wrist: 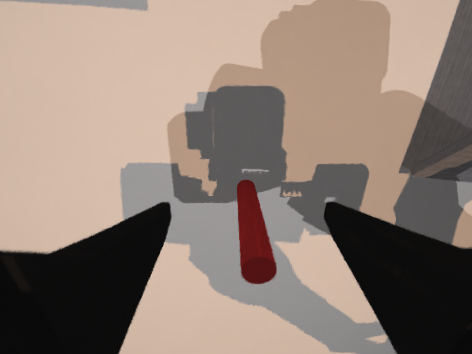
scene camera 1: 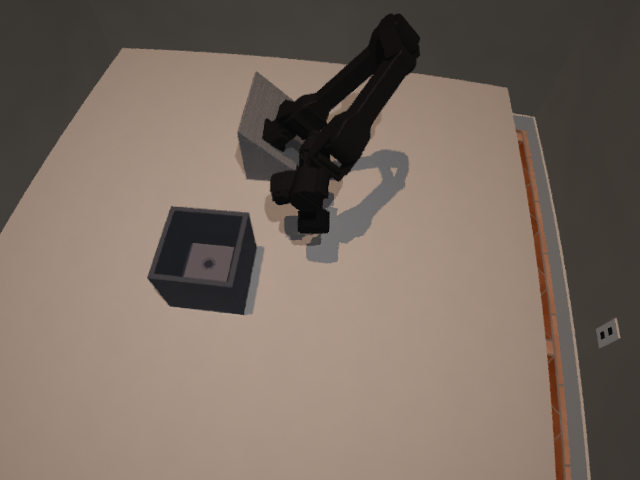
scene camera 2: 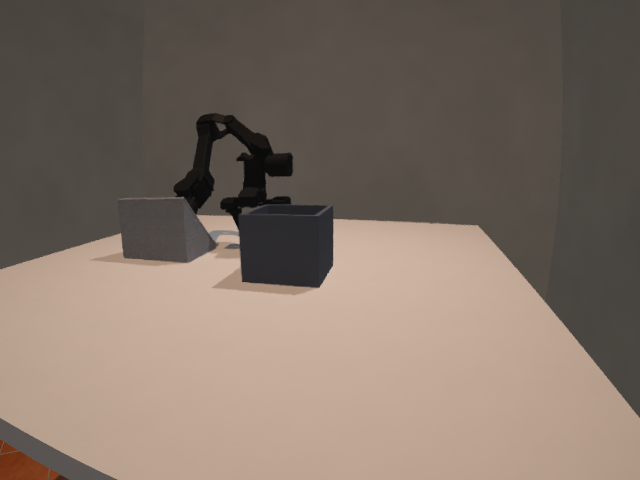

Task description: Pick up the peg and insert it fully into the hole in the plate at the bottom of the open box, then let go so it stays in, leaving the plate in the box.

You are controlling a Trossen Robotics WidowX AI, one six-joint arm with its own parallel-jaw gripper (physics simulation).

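Pixels of known places: gripper, fingertip midpoint: [wrist: 248,209]; arm's base at its link origin: [scene camera 1: 274,135] [scene camera 2: 179,218].
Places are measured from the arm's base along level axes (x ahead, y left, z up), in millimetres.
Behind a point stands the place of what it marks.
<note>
The red peg [wrist: 255,235] {x 182, y 98, z -33 mm} stands upright on the table in the wrist view, its near end toward the camera. It does not show in either scene view. My gripper [wrist: 248,209] {x 183, y 101, z -60 mm} is open and empty, with one finger on each side of the peg and a gap on both sides. In scene camera 2 one finger shows, and the box hides the other. The dark open box [scene camera 1: 206,295] {x 405, y -92, z -15 mm} [scene camera 2: 279,250] {x 322, y -188, z -30 mm} stands apart from the gripper, to its left in scene camera 1. The pale plate [scene camera 1: 222,254] {x 301, y -82, z -42 mm} lies at its bottom with a dark round hole [scene camera 1: 208,264] {x 317, y -113, z -59 mm} near its middle.
A grey wedge-shaped block [scene camera 1: 253,116] {x -14, y -46, z 46 mm} [scene camera 2: 152,227] {x -47, y -67, z -13 mm} [wrist: 445,95] {x 61, y 32, z -87 mm} stands close beside the arm, at the upper right in the wrist view. The arm's shadows fall on the table [scene camera 1: 361,361] {x 495, y 208, z -100 mm} [scene camera 2: 361,351] {x 487, y -430, z -100 mm} around the peg. The box's walls rise well above the plate.
</note>
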